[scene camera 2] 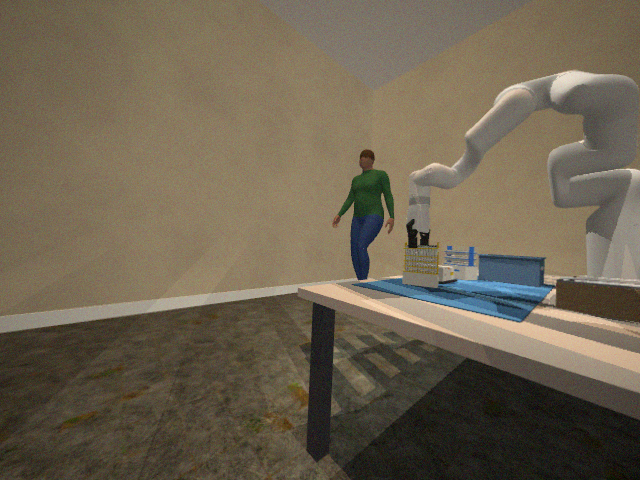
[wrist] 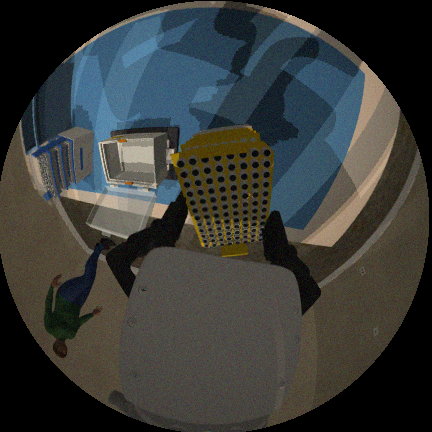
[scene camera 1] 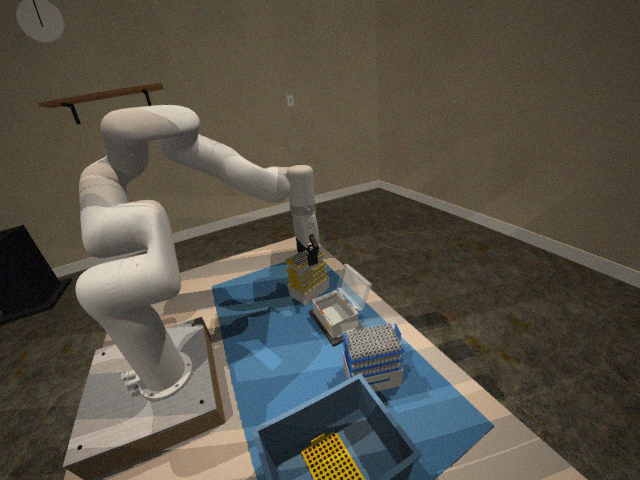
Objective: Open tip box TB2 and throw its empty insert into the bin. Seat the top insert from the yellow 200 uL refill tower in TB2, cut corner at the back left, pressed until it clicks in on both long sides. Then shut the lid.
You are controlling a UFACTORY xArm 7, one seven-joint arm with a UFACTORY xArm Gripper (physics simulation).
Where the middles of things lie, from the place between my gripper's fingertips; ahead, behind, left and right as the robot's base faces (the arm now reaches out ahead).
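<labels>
My hand is 3 cm above the clear lid (scene camera 1: 352,285), 6 cm short of it and 17 cm to the left of it. Going by their middles, the lid is the nearest to my hand of the things named here. As for the blue bin (scene camera 2: 522,270), I find it 8 cm below my hand, 18 cm behind it and 51 cm to the right of it.
</labels>
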